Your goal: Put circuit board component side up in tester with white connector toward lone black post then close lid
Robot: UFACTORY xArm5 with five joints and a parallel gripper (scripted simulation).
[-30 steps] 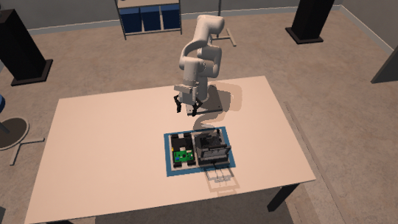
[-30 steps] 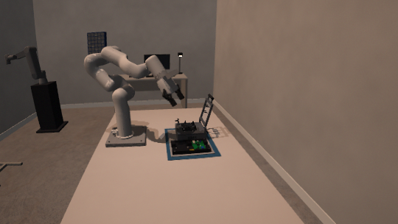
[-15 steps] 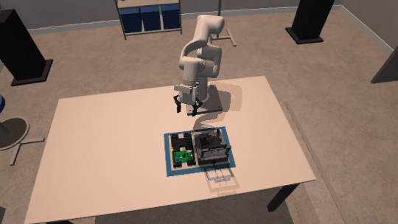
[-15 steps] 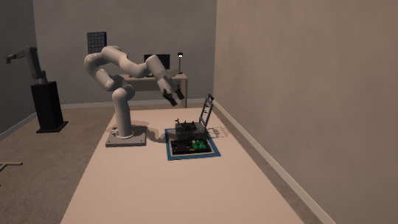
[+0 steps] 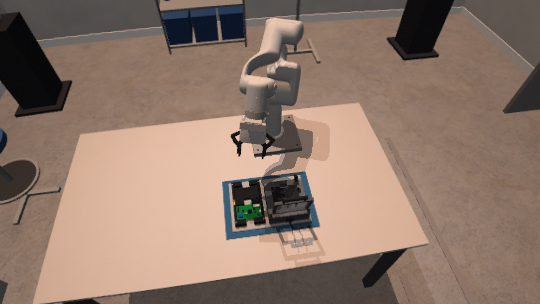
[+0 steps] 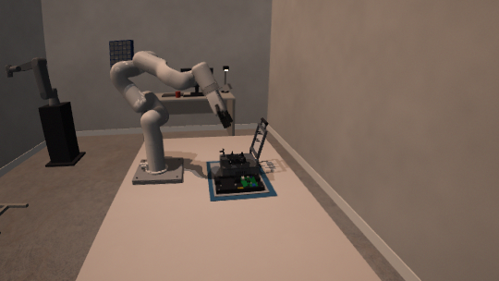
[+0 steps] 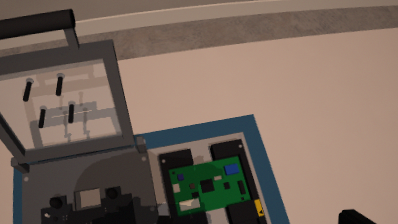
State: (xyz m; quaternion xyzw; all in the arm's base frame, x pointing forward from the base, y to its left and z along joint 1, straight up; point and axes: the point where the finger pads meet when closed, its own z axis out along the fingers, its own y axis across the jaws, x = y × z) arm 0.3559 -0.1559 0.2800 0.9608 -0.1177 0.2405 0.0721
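The green circuit board lies 28 cm below my hand, 9 cm ahead of it and 4 cm to the right of it. Also, from my hand: lid (18 cm ahead, 13 cm to the left, 12 cm below); then black post (21 cm below, 19 cm to the left).
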